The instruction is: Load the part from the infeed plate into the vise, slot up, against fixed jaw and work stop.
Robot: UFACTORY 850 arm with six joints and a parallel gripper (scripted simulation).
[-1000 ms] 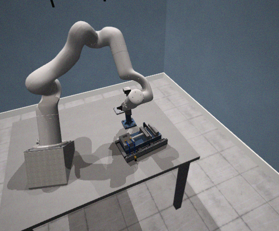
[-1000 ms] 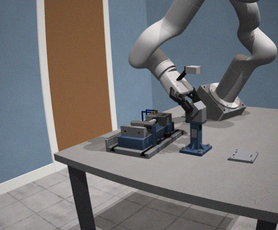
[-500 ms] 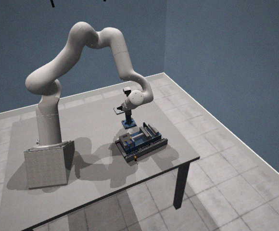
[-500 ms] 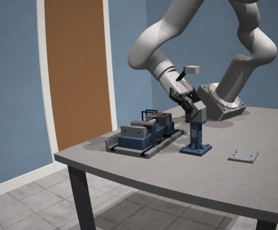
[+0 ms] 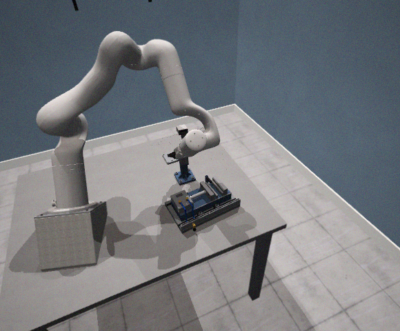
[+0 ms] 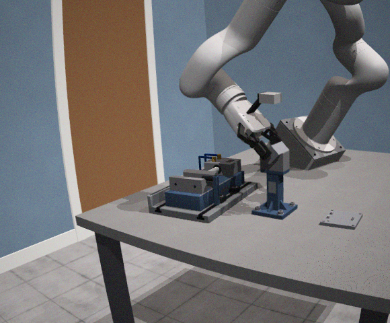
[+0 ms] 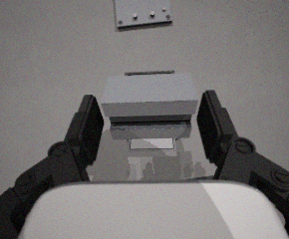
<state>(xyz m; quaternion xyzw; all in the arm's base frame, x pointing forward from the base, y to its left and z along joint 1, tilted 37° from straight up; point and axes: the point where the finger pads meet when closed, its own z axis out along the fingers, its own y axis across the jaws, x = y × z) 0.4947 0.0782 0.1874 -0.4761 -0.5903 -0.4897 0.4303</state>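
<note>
Right now my hand is right at the part. Also, from my hand: moving jaw (7 cm ahead, 20 cm to the right, 9 cm below); then white cylinder rod (2 cm ahead, 21 cm to the right, 9 cm below); then work stop (10 cm ahead, 14 cm to the right, 7 cm below).
</note>
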